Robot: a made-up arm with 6 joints.
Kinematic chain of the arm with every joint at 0, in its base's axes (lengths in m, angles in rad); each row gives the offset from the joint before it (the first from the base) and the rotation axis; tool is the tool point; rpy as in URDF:
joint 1: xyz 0 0 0.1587 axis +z
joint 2: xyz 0 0 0 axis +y
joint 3: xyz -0.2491 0 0.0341 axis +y
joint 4: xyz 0.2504 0 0.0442 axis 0.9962 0 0.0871
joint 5: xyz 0 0 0 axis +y
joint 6: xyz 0.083 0 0.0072 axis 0.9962 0 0.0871
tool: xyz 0 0 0 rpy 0 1.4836 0
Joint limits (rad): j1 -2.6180..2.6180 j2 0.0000..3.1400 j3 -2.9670..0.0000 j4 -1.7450..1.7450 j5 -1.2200..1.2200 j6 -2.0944..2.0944
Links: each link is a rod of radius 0.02 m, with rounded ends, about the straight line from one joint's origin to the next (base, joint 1, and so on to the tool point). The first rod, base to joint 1, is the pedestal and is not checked.
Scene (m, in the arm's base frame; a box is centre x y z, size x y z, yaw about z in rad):
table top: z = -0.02
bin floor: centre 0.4 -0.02 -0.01 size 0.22 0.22 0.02 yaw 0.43
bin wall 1: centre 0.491 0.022 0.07 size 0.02 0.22 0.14 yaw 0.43
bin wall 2: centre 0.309 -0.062 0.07 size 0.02 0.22 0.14 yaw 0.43
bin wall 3: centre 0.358 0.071 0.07 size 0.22 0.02 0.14 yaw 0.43
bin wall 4: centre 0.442 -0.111 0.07 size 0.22 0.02 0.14 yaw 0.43
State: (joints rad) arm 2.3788 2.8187 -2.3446 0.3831 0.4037 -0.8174
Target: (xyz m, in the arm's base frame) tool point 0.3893 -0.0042 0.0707
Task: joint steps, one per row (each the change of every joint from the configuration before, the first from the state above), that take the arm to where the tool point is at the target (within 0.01 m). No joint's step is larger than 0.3 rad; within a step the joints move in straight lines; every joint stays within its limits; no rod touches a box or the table.
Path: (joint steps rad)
1: -0.2653 -0.1000 0.0915 -0.0435 0.0621 0.0000
2: -0.2654 -0.0999 0.0916 -0.0435 0.0621 0.0000
3: -0.2653 -0.1000 0.0915 -0.0435 0.0621 0.0000
4: -0.2654 -0.0999 0.0916 -0.0435 0.0622 0.0000
5: -0.2653 -0.1000 0.0915 -0.0435 0.0621 0.0000
6: -0.2654 -0.0999 0.0916 -0.0435 0.0621 0.0000
7: -0.2653 -0.1000 0.0915 -0.0435 0.0621 0.0000
8: -0.2654 -0.0999 0.0916 -0.0435 0.0621 0.0000
9: -0.2653 -0.1000 0.0915 -0.0435 0.0621 0.0000
10: -0.0001 0.2109 0.0176 0.0001 -0.0431 0.0000
11: 0.0000 0.2109 0.0175 0.0000 -0.0430 0.0000

